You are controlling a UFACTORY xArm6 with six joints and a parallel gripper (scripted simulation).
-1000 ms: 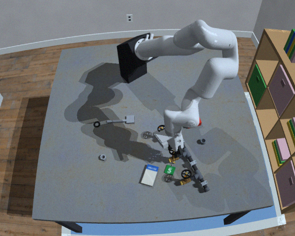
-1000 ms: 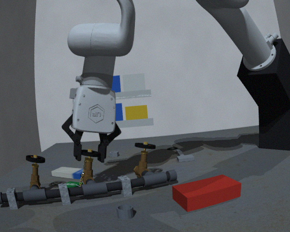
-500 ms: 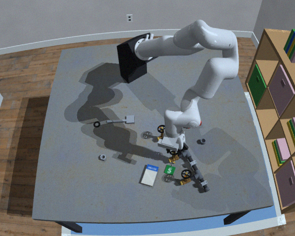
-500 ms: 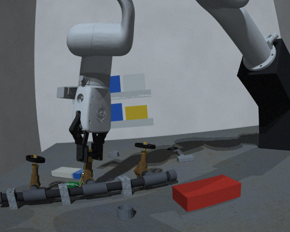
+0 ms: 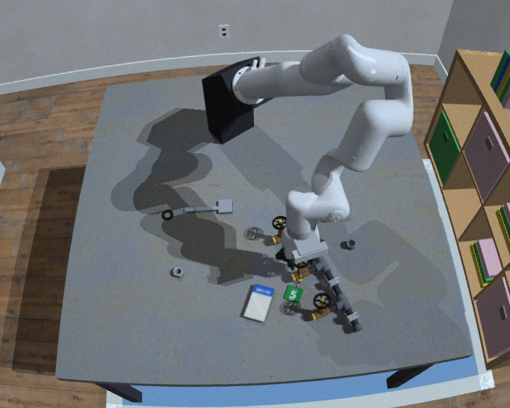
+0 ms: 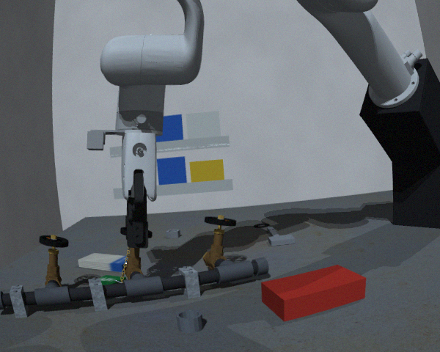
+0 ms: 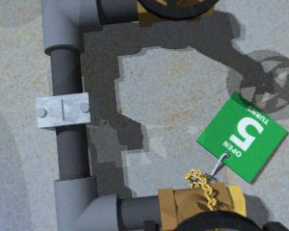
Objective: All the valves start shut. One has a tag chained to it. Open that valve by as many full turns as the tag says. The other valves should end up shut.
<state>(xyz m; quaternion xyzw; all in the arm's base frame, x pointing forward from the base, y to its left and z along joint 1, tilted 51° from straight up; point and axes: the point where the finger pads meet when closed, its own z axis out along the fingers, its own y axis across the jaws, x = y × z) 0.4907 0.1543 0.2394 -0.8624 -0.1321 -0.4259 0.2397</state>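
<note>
My hand is 90 mm above the green tag and 60 mm short of it. The rest, counted from my hand: notepad (130 mm ahead, 90 mm to the right, 80 mm below); then grey flat tool (320 mm to the right, 160 mm behind, 80 mm below); then red block (270 mm behind, 70 mm below, 50 mm to the left).
</note>
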